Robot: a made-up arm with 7 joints.
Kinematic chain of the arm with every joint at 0, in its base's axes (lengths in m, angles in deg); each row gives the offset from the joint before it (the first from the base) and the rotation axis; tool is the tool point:
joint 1: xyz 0 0 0.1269 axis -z
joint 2: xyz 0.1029 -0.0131 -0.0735 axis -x
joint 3: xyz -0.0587 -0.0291 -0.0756 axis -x
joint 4: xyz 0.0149 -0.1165 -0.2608 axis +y
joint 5: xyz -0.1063 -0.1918 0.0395 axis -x
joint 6: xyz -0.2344 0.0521 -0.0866 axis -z
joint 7: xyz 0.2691 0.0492 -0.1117 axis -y
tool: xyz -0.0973 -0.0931 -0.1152
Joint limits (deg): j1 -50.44..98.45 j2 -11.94..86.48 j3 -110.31..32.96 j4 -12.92..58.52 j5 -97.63..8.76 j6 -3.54..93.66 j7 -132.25..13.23
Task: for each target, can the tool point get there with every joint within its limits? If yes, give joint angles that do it. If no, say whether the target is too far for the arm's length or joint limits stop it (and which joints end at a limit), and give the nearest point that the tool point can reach.
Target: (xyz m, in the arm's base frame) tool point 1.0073 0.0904 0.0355
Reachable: no: joint limits stop it (at a limit: joint 1, joint 2, joint 3, joint 4, joint 6, joint 7) | nearest point 0.7745 0.1471 -0.0301 | short by 0.248 m
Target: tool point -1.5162 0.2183 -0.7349
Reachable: no: too far | nearest point -0.8136 0.1171 -0.3663 | short by 0.800 m
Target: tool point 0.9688 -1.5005 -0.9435
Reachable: no: too far | nearest point 0.4178 -0.6933 -0.3895 | short by 1.123 m
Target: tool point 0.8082 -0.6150 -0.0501
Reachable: no: joint limits stop it (at a limit: joint 1, joint 4, joint 5, joint 7) | nearest point 0.5856 -0.5852 -0.0304 | short by 0.225 m
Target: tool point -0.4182 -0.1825 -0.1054
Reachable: yes | joints 38.42 50.59 -48.58 47.40 -22.69 39.42 -68.74
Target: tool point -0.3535 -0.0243 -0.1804
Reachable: yes | joints 50.23 0.85 0.70 37.71 -88.09 54.67 -106.06
